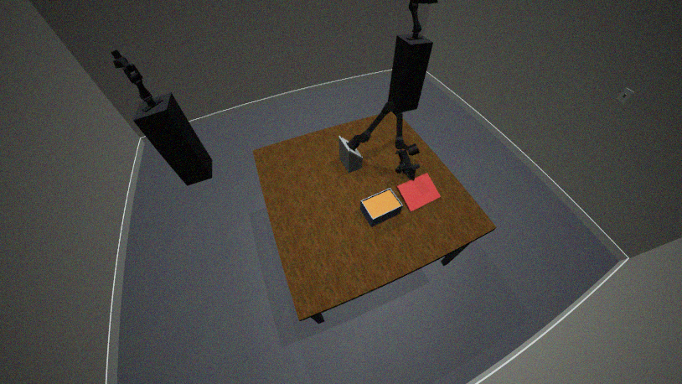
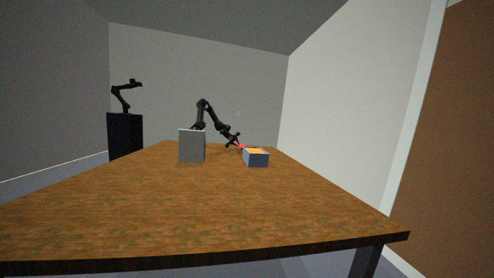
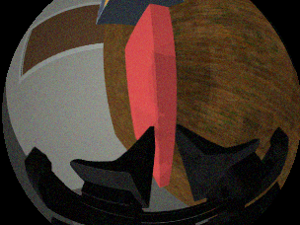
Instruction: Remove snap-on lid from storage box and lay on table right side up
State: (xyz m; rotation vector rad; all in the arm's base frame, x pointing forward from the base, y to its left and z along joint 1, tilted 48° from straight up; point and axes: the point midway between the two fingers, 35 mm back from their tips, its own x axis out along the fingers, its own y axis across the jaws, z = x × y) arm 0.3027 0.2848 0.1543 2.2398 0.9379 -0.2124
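Now: gripper tip 8 cm short of the lid, 1 cm to the right of it and 2 cm above it. Round my gripper tip: storage box 10 cm ahead, 28 cm to the right, 1 cm below.
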